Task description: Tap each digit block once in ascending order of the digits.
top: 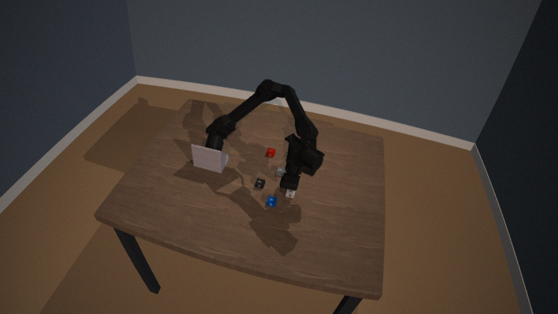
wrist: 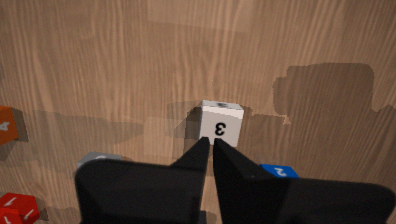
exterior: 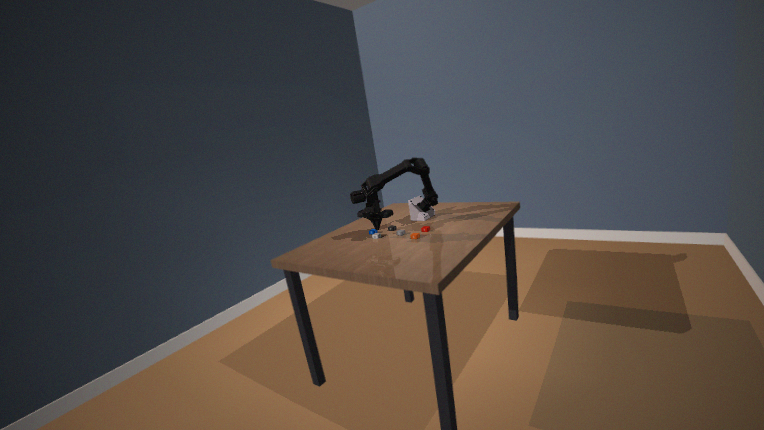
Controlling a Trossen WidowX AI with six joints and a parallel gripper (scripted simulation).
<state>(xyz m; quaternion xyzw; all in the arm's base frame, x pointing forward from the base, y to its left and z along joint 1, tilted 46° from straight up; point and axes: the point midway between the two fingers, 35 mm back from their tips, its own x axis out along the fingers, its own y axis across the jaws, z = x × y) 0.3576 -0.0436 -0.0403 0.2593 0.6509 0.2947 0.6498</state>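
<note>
The white block is 3 cm below my gripper tip and 1 cm to the right of it. Also, from my gripper tip: grey block 9 cm to the left, 6 cm behind, 3 cm below; then black block 12 cm behind, 3 cm below; then blue block 8 cm to the right, 5 cm behind, 3 cm below.
</note>
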